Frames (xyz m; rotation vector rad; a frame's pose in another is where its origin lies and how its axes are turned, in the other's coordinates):
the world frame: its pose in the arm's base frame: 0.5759 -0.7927 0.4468 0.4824 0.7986 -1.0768
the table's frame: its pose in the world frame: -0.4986 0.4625 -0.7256 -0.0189 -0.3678 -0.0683
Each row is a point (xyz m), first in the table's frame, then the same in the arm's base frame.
Working: the table's frame: its pose in the arm's base frame: 0.6316 0.1964 0.3601 0.2311 0.5022 -1.1774

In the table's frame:
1: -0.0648 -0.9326 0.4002
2: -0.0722 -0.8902 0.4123
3: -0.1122 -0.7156 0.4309
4: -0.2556 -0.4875 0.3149
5: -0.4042 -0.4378 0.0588
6: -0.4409 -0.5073 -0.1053
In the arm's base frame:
1: -0.1460 -0.2721 0.8183
2: -0.1059 -0.2552 0.8288
3: 0.0483 -0.1646 0.8497
4: 0.1877 0.0886 0.8000
5: 0.1254 0.3389 0.6464
6: 0.0089 0.4131 0.5279

